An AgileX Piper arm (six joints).
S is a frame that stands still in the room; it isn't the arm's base.
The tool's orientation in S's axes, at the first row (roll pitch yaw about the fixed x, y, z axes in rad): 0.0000 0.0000 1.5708
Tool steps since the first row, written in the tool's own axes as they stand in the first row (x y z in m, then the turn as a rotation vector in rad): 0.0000 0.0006 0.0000 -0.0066 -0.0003 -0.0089; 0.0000 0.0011 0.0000 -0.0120 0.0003 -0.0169; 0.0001 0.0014 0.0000 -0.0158 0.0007 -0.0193; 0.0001 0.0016 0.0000 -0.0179 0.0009 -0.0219; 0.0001 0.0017 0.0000 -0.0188 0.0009 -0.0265; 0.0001 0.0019 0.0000 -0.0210 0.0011 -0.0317; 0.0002 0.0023 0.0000 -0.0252 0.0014 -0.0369; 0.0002 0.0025 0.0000 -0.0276 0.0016 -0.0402; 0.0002 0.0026 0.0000 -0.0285 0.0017 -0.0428
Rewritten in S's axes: -0.0006 0.0000 0.0000 0.0003 -0.0066 -0.0089; -0.0011 0.0000 0.0000 -0.0003 -0.0120 -0.0169; -0.0014 0.0001 0.0000 -0.0007 -0.0158 -0.0193; -0.0016 0.0001 0.0000 -0.0009 -0.0179 -0.0219; -0.0017 0.0001 0.0000 -0.0009 -0.0188 -0.0265; -0.0019 0.0001 0.0000 -0.0011 -0.0210 -0.0317; -0.0023 0.0002 0.0000 -0.0014 -0.0252 -0.0369; -0.0025 0.0002 0.0000 -0.0016 -0.0276 -0.0402; -0.0026 0.0002 0.0000 -0.0017 -0.0285 -0.0428
